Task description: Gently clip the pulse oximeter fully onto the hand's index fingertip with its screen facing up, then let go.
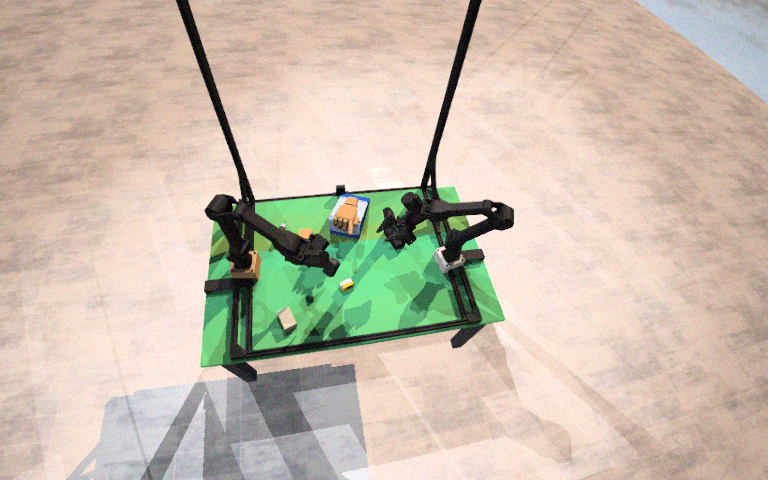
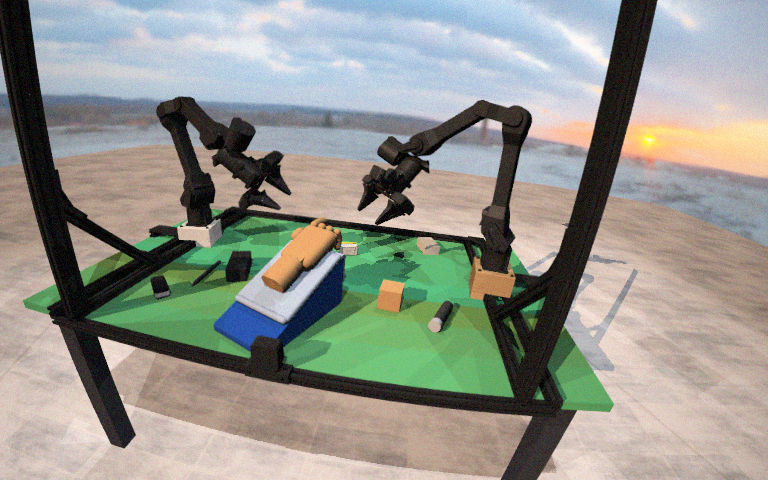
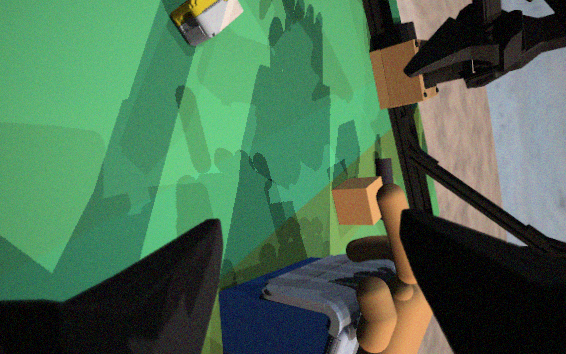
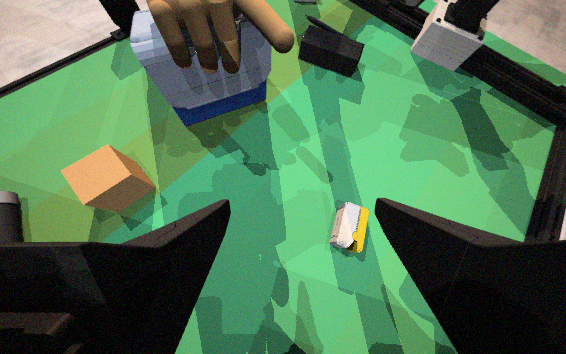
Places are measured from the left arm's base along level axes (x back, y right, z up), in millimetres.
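Pixels of known places: left gripper, fingertip midpoint: (image 1: 380, 236) (image 2: 285, 201) (image 3: 311, 227); right gripper, fingertip midpoint: (image 1: 329, 257) (image 2: 366, 217) (image 3: 393, 36) (image 4: 302, 205); left arm's base, origin of the base link: (image 1: 450, 254) (image 2: 199, 223) (image 4: 461, 18); right arm's base, origin of the base link: (image 1: 243, 261) (image 2: 494, 266).
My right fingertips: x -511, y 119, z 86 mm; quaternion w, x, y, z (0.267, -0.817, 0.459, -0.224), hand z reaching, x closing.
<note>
Ahead of a thing's pixels: the offset from my right fingertips to its top centre.
The pulse oximeter @(dx +42, dy -78, dz -113 mm) (image 1: 346, 284) (image 2: 349, 249) (image 3: 207, 20) (image 4: 350, 227), small, white and yellow, lies on the green table, apart from the hand. Which way its screen faces I cannot tell. The tan hand (image 1: 350, 210) (image 2: 308, 246) (image 3: 410, 320) (image 4: 200, 20) rests on a blue wedge (image 2: 317, 300) (image 3: 270, 320) (image 4: 227, 107) with a pale pad; one finger (image 3: 394, 225) (image 4: 272, 30) sticks out apart from the others. My left gripper (image 2: 284, 201) (image 3: 311, 227) is open and empty, above the table beside the wedge. My right gripper (image 2: 368, 216) (image 4: 302, 205) is wide open and empty, raised above the table near the oximeter.
An orange cube @(dx -53, dy +205, dz -95 mm) (image 2: 390, 295) (image 3: 355, 201) (image 4: 107, 177) and a dark cylinder @(dx -159, dy +265, dz -118 mm) (image 2: 441, 316) lie on one side of the wedge. A black box @(dx +329, dy +73, dz -110 mm) (image 2: 238, 266) (image 4: 331, 50), a pen @(dx +409, dy +100, dz -136 mm) (image 2: 206, 272) and a small dark block @(dx +479, dy +200, dz -113 mm) (image 2: 160, 286) lie on the other. A beige block @(dx -225, dy -136, dz -115 mm) (image 1: 287, 319) (image 2: 428, 245) lies farther off.
</note>
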